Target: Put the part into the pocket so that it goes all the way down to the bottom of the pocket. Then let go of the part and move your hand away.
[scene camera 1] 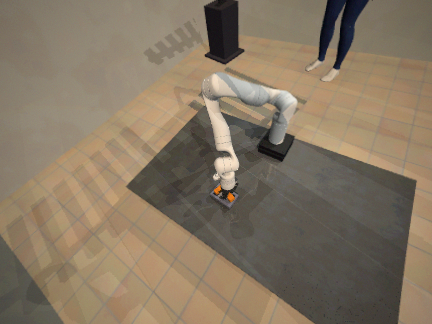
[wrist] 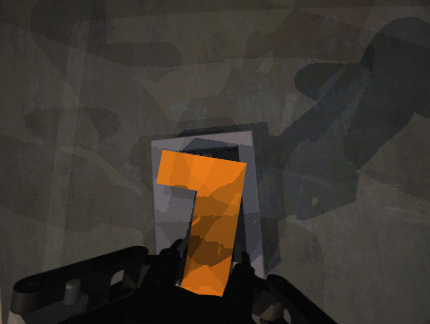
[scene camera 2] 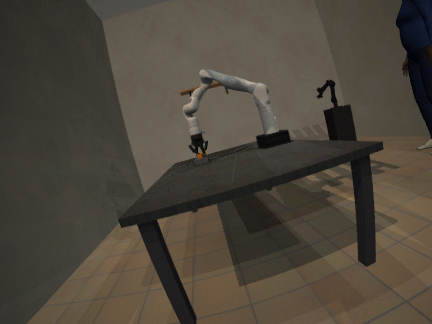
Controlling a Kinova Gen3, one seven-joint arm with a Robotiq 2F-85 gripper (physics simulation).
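Seen in the pictures: gripper, fingertip midpoint: [scene camera 1: 228, 196] [wrist: 212, 250] [scene camera 2: 201, 157]; arm's base, origin of the base link: [scene camera 1: 275, 138] [scene camera 2: 271, 132].
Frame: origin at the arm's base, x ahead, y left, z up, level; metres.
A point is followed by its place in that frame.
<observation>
The orange part [scene camera 1: 230, 197] {y 0.048, x 0.488, z -0.013 m} [scene camera 2: 200, 156] {y 0.063, x 0.480, z -0.030 m} [wrist: 215, 200] {y -0.019, x 0.479, z -0.013 m} has a long stem and a short arm that points left at the far end in the wrist view. My gripper [scene camera 1: 226, 192] {y 0.026, x 0.483, z -0.044 m} [scene camera 2: 199, 151] {y 0.026, x 0.483, z -0.044 m} [wrist: 212, 250] {y 0.026, x 0.483, z -0.044 m} is shut on the stem, near its lower end in the wrist view. The part is over the grey block [scene camera 1: 219, 199] {y 0.000, x 0.530, z -0.043 m} [scene camera 2: 202, 161] {y 0.068, x 0.475, z -0.064 m} [wrist: 170, 215] {y 0.000, x 0.520, z -0.043 m}, turned slightly against its edges. Dark pocket [wrist: 230, 152] {y -0.060, x 0.473, z -0.074 m} shows beyond the part's far edge and along the stem's right side. The part's arm overlaps the block's top face at the left. The part's underside and the pocket's near end are hidden.
The block lies on the dark table [scene camera 1: 325, 200] {y 0.422, x 0.137, z -0.079 m} [scene camera 2: 250, 172] {y 0.649, x 0.202, z -0.079 m}, near a long edge. The arm's black base [scene camera 1: 276, 145] {y 0.034, x 0.042, z 0.001 m} [scene camera 2: 273, 138] {y 0.098, x 0.011, z -0.030 m} stands on the table behind. A black pedestal [scene camera 1: 222, 32] [scene camera 2: 340, 122] and a person [scene camera 1: 340, 35] [scene camera 2: 417, 40] stand beyond the table.
</observation>
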